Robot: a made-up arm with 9 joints.
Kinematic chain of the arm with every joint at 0, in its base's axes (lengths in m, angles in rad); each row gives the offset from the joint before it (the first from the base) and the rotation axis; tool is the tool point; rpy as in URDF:
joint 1: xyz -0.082 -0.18 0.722 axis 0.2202 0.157 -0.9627
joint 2: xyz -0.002 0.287 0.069 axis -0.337 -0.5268 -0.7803
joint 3: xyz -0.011 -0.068 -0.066 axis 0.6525 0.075 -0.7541
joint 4: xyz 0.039 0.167 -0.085 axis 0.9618 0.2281 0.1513
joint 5: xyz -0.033 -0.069 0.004 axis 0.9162 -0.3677 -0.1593
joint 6: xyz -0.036 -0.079 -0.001 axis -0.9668 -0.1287 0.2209
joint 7: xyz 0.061 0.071 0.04 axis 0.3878 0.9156 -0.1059
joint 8: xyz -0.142 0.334 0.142 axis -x
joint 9: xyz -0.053 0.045 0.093 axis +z
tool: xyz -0.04 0.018 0.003 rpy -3.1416 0 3.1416
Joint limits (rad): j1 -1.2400..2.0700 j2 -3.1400..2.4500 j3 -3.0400..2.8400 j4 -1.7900..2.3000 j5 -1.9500..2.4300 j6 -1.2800..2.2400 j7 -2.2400..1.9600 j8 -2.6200..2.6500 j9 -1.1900..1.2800
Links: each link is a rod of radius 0.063 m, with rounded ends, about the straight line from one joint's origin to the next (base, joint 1, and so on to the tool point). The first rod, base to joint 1, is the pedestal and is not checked.
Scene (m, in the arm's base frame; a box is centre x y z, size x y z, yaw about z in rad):
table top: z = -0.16
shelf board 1: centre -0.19 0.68 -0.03 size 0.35 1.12 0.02 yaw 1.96
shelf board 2: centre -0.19 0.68 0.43 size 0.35 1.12 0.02 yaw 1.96
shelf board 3: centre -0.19 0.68 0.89 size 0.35 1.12 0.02 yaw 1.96
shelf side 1: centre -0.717 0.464 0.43 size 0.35 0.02 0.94 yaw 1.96
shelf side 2: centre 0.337 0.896 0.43 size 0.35 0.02 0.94 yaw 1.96
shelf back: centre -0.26 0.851 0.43 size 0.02 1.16 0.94 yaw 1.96
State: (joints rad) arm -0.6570 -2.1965 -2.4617 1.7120 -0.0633 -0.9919 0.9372 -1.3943 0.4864
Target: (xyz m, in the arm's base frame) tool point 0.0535 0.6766 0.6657
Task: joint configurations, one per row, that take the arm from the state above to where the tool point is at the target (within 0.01 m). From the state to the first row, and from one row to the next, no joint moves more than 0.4 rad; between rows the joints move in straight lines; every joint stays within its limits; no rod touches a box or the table.
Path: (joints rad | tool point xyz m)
1: -0.7542 -2.2582 -2.2894 1.6974 0.0147 -0.8077 0.6047 -1.5303 0.4601 | -0.7307 0.0358 0.6557
2: -0.8513 -2.3199 -2.1170 1.6829 0.0927 -0.6234 0.2721 -1.6664 0.4338 | -0.6108 0.0805 0.6825
3: -0.9485 -2.3815 -1.9447 1.6683 0.1707 -0.4392 -0.0604 -1.8024 0.4074 | -0.4674 0.1077 0.6509
4: -1.0457 -2.4432 -1.7724 1.6537 0.2486 -0.2550 -0.3930 -1.9384 0.3811 | -0.3123 0.0914 0.5964
5: -1.1428 -2.5049 -1.6000 1.6392 0.3266 -0.0707 -0.7255 -2.0745 0.3548 | -0.1578 0.0269 0.5628
6: -1.2400 -2.5666 -1.4277 1.6246 0.4046 0.1135 -1.0581 -2.2105 0.3285 | -0.0218 -0.0707 0.5825
7: -0.8558 -2.3294 -1.6354 1.6231 0.3728 -0.1410 -0.7297 -2.0493 0.3826 | -0.1063 0.0472 0.6127
8: -0.4715 -2.0921 -1.8430 1.6216 0.3409 -0.3954 -0.4013 -1.8881 0.4366 | -0.1292 0.1993 0.6753
9: -0.0873 -1.8549 -2.0507 1.6202 0.3090 -0.6499 -0.0729 -1.7269 0.4907 | -0.0594 0.3592 0.7082
10: 0.2969 -1.6177 -2.2584 1.6187 0.2772 -0.9044 0.2554 -1.5657 0.5448 | 0.1394 0.4671 0.6657
11: 0.3890 -1.7668 -2.4738 1.6060 0.2843 -1.0729 0.4581 -1.4084 0.4875 | 0.0975 0.5845 0.6594
12: 0.4811 -1.9160 -2.6892 1.5933 0.2914 -1.2413 0.6608 -1.2511 0.4302 | 0.0535 0.6766 0.6657

